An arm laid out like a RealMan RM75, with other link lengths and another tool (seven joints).
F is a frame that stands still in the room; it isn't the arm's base.
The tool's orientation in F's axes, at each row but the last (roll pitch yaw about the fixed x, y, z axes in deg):
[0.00, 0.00, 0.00]
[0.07, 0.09, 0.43]
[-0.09, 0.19, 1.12]
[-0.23, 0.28, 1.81]
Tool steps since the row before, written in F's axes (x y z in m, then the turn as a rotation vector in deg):
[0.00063, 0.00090, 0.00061, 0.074, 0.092, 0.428]
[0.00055, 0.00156, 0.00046, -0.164, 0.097, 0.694]
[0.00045, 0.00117, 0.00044, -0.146, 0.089, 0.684]
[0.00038, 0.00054, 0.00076, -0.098, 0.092, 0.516]
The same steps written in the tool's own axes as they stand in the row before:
[0.00063, 0.00090, 0.00061, 0.074, 0.092, 0.428]
[0.00056, 0.00156, 0.00046, -0.164, 0.099, 0.694]
[0.00047, 0.00116, 0.00044, -0.146, 0.091, 0.684]
[0.00039, 0.00052, 0.00076, -0.098, 0.093, 0.516]

